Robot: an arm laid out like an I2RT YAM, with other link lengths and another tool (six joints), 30 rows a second.
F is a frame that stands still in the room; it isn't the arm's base.
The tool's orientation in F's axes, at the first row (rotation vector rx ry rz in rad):
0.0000, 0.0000, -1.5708
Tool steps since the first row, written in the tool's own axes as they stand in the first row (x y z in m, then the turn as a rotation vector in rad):
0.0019, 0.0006, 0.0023, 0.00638, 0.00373, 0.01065
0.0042, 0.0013, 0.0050, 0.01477, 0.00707, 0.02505
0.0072, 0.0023, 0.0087, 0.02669, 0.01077, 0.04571
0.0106, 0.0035, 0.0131, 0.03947, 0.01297, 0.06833
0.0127, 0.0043, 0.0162, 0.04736, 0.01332, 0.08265
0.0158, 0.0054, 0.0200, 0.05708, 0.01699, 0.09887
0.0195, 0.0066, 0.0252, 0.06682, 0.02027, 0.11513
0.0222, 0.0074, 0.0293, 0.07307, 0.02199, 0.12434
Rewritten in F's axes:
0.0006, -0.0019, 0.0023, 0.00373, -0.00638, 0.01065
0.0013, -0.0042, 0.0050, 0.00707, -0.01477, 0.02505
0.0023, -0.0072, 0.0087, 0.01077, -0.02669, 0.04571
0.0035, -0.0106, 0.0131, 0.01297, -0.03947, 0.06833
0.0043, -0.0127, 0.0162, 0.01332, -0.04736, 0.08265
0.0054, -0.0158, 0.0200, 0.01699, -0.05708, 0.09887
0.0066, -0.0195, 0.0252, 0.02027, -0.06682, 0.11513
0.0074, -0.0222, 0.0293, 0.02199, -0.07307, 0.12434

